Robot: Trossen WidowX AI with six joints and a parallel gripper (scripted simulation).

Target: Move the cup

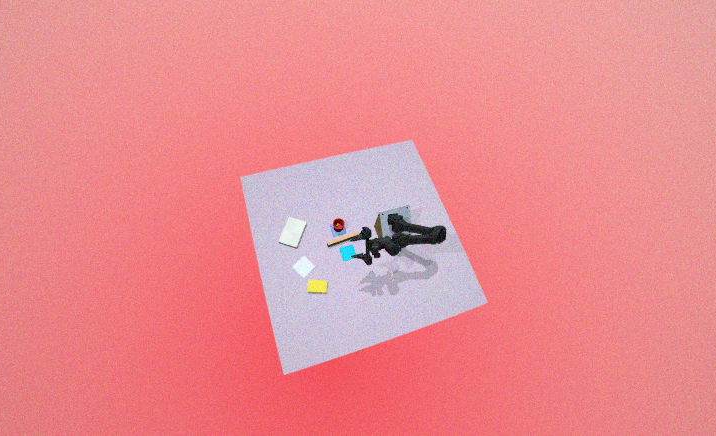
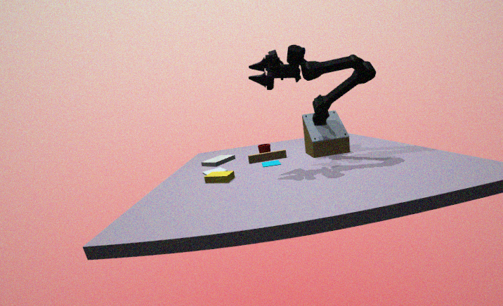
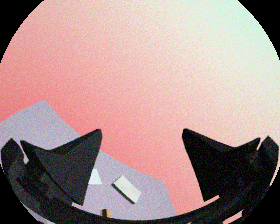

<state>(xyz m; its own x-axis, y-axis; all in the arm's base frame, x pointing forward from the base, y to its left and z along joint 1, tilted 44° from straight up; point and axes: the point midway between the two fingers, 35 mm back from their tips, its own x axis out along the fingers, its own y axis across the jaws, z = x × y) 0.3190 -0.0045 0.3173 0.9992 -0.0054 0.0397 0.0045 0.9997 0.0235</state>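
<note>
Now: gripper tip 400 mm above the red cup, 290 mm to the left of it and 20 mm past it. Also, from my gripper tip: white tile: 430 mm below, 240 mm ahead, 80 mm to the right; then cyan pad: 450 mm below, 120 mm to the right, 40 mm behind; then yellow block: 420 mm below, 190 mm ahead, 60 mm to the left.
</note>
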